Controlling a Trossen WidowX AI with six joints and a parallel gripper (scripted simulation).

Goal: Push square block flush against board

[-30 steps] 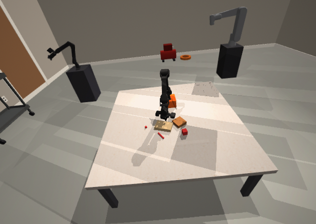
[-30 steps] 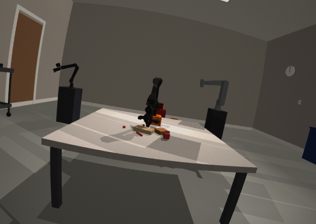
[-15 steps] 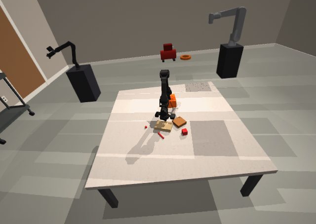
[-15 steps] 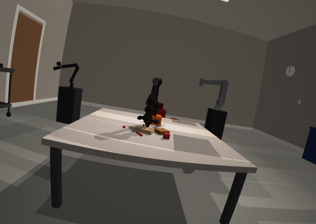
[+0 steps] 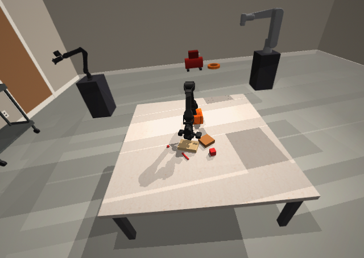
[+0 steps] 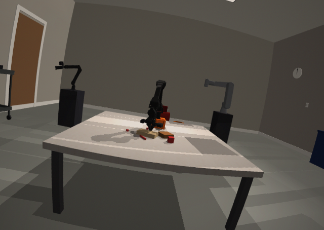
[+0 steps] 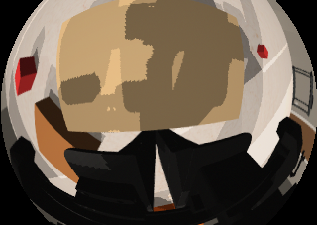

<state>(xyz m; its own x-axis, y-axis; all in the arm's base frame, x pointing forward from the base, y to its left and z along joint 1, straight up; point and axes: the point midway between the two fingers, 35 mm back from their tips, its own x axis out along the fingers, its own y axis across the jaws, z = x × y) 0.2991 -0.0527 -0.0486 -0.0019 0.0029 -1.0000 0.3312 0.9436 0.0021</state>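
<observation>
The tan board lies 6 cm ahead of my gripper tip, 2 cm to the right of it and 1 cm above it. Round my gripper tip: brown square block 13 cm to the left, 2 cm ahead, 1 cm above; thin red stick 16 cm ahead, 5 cm to the right.
</observation>
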